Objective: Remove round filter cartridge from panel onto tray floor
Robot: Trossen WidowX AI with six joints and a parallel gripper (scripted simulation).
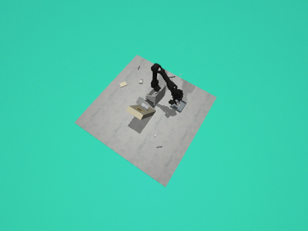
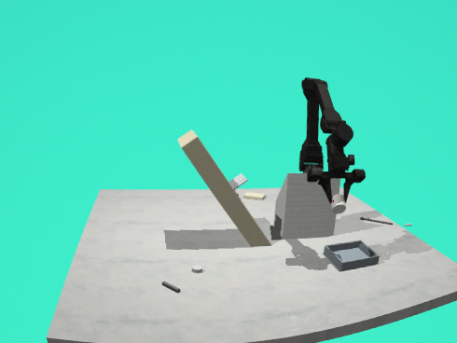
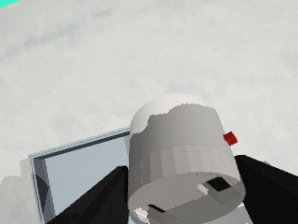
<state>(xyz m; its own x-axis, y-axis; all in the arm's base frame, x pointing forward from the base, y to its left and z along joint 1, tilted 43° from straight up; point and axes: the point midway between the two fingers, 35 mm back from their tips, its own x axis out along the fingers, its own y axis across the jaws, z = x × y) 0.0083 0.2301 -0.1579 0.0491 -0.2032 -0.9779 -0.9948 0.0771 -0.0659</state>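
Now: gripper tip 200 mm above the grey tray, 90 mm past it and 20 mm to the left of it. Also, from my gripper tip: white filter cartridge (right at my gripper tip); then tan slab (770 mm to the right, 200 mm below, 120 mm ahead).
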